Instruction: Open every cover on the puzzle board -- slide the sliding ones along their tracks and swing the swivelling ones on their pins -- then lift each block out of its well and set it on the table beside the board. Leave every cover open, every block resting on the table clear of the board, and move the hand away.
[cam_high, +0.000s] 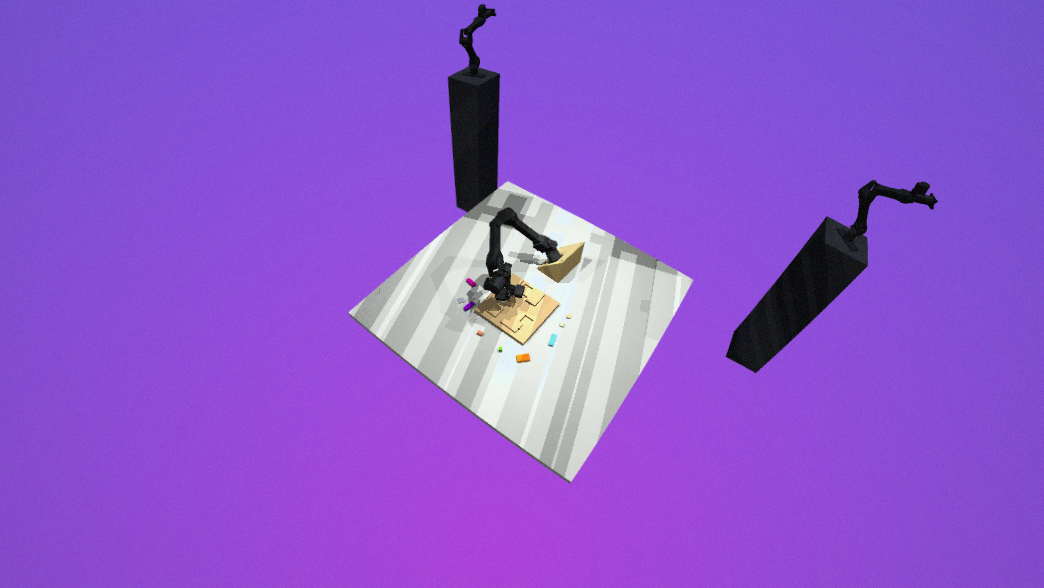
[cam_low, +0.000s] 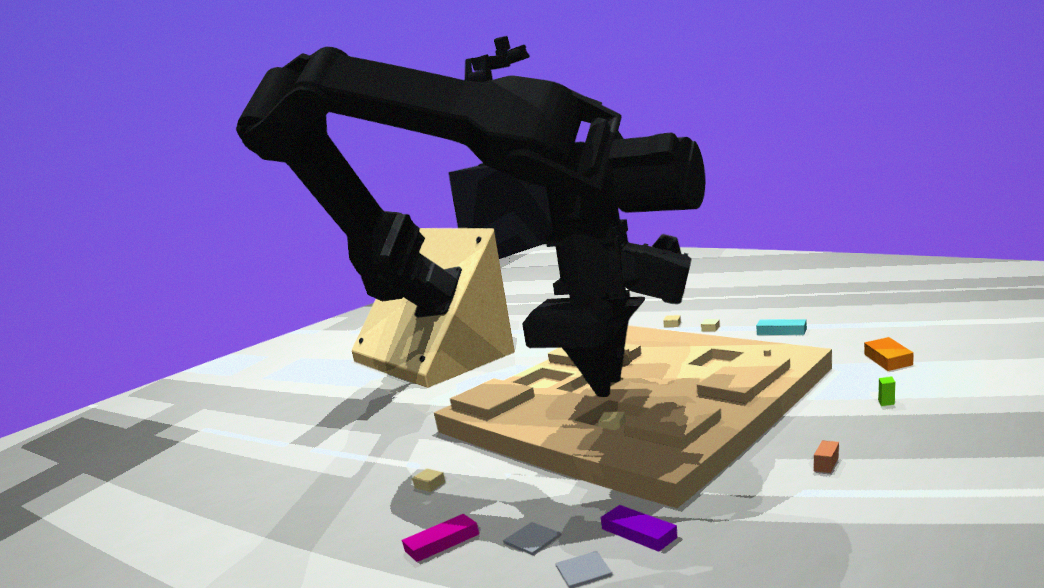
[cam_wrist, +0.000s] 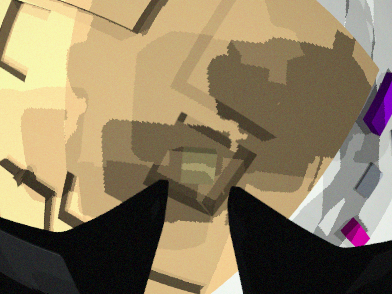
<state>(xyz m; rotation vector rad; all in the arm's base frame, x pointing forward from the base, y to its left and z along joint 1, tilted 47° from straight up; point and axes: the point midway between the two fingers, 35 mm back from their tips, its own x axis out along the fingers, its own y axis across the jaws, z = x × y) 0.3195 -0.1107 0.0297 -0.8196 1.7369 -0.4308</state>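
My gripper tip is now 20 mm past the tan puzzle board, 50 mm to the right of it and 30 mm above it. Round my gripper tip: cyan piece: 40 mm ahead, 300 mm to the left, 40 mm below; then magenta piece: 10 mm behind, 210 mm to the right, 40 mm below; then purple piece: 110 mm ahead, 130 mm to the right, 40 mm below.
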